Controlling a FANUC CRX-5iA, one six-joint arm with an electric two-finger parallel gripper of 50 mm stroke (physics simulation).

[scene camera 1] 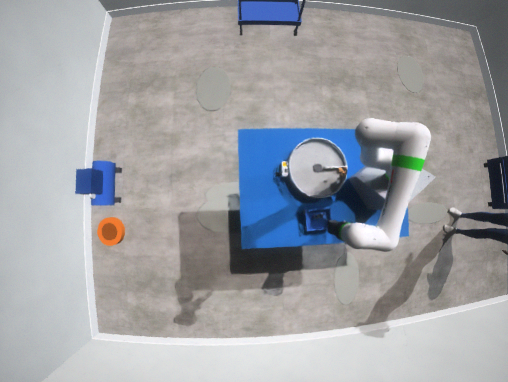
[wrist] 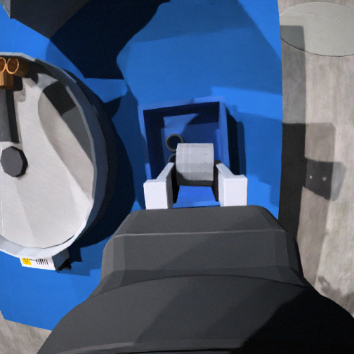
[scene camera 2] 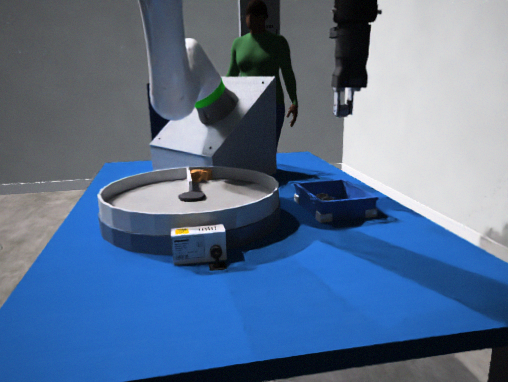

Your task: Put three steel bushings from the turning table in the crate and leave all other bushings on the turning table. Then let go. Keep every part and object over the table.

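Frame: origin at the arm's base, x left, y back, z up, level; metres.
Seen in the pictures: gripper, fingertip midpoint: (scene camera 1: 330, 224) (scene camera 2: 342, 114); arm's base at its link origin: (scene camera 2: 218, 108).
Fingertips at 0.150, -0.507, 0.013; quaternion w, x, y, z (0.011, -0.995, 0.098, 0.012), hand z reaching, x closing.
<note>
Pixels of each thing's top centre, then the offset from my fingertips to it, as dx, dy, dz. "*": a spot on its surface instead.
- blue crate at its top centre: (scene camera 2: 333, 189) (scene camera 1: 319, 219) -0.018, +0.002, -0.189
- divider at a spot on its surface: (scene camera 2: 189, 176) * -0.347, +0.177, -0.154
- dark hub at its top centre: (scene camera 2: 191, 194) -0.367, +0.085, -0.177
- white box at a spot on its surface: (scene camera 2: 199, 246) (scene camera 1: 281, 169) * -0.420, -0.163, -0.206
My gripper (scene camera 1: 330, 224) (scene camera 2: 343, 106) (wrist: 194, 174) is shut on a grey steel bushing (wrist: 195, 161), held on its side between the fingers. It hangs high above the blue crate (scene camera 2: 345, 210) (wrist: 224, 135). In the wrist view a dark steel bushing (wrist: 167, 143) stands on end in the crate, and part of another shows below it, mostly hidden by the held one. The turning table (scene camera 1: 305, 181) (scene camera 2: 145, 218) (wrist: 50, 205) stands beside the crate. Several orange-brown bushings (scene camera 1: 342, 170) (scene camera 2: 201, 174) (wrist: 13, 67) sit on it by its rim, next to the divider.
The divider (scene camera 2: 189, 176) runs from the dark hub (scene camera 2: 192, 196) (wrist: 14, 161) to the turning table's rim. A white box (scene camera 1: 284, 168) (scene camera 2: 199, 246) with a dark knob stands against the turning table. The robot's grey pedestal (scene camera 2: 240, 120) stands behind. The crate is near one long table edge.
</note>
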